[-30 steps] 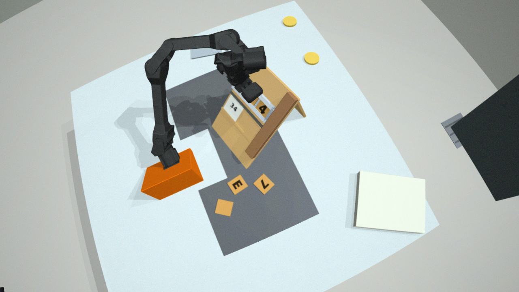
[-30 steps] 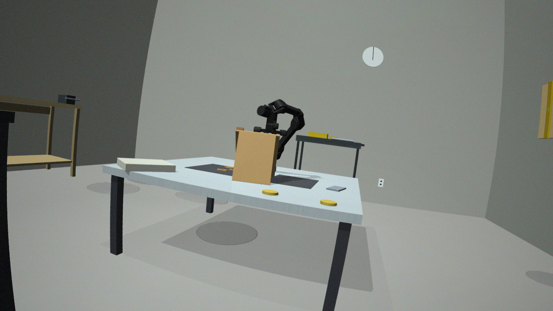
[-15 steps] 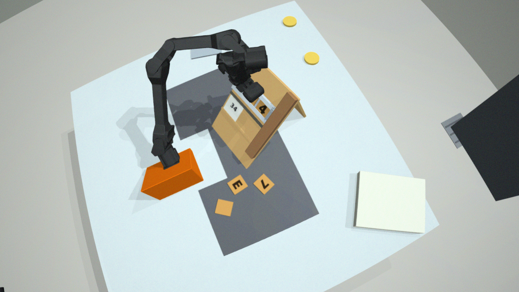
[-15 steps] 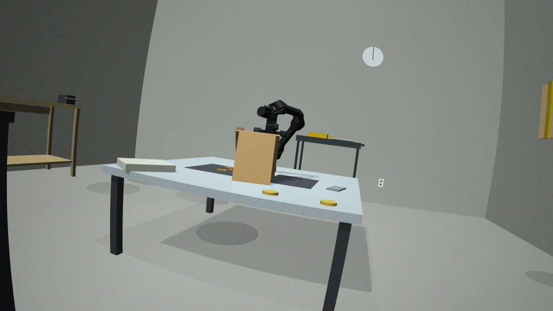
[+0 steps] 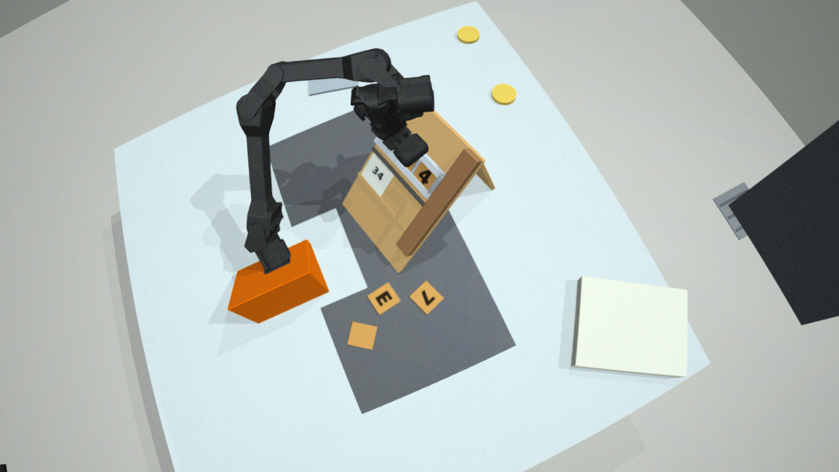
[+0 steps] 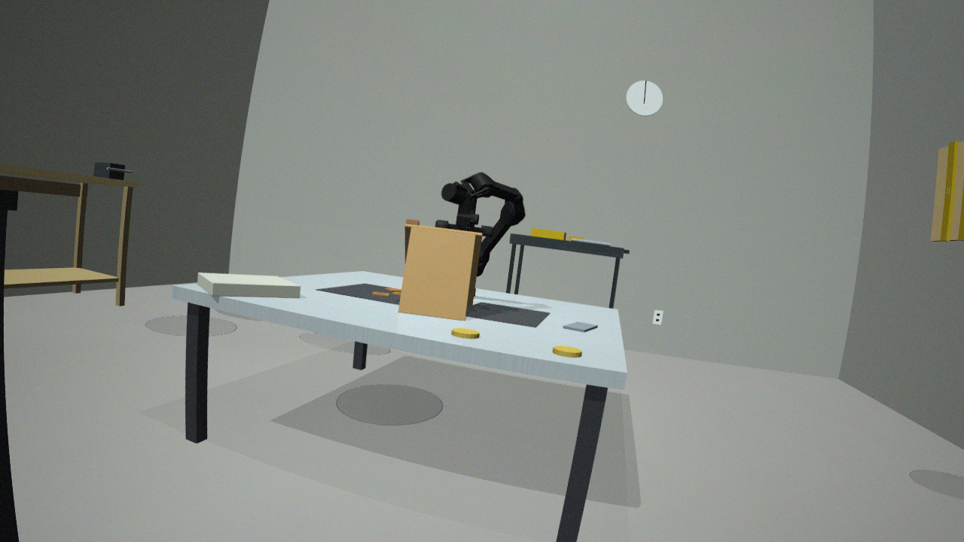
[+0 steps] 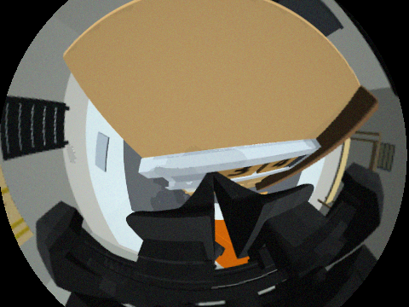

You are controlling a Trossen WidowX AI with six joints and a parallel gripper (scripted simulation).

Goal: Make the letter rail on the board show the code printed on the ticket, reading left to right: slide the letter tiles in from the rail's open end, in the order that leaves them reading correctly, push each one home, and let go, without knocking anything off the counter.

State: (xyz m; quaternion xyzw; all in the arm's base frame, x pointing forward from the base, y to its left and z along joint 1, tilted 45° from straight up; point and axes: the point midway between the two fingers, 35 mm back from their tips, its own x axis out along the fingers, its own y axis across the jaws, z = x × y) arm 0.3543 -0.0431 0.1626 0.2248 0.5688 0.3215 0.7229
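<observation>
Now: the tile marked 4 2 cm ahead of my gripper tip and 10 cm to the right of it. Round my gripper tip: white ticket (6 cm behind, 7 cm below); blank tile (26 cm behind, 31 cm to the right, 18 cm below); tile marked 3 (1 cm ahead, 3 cm to the right).
</observation>
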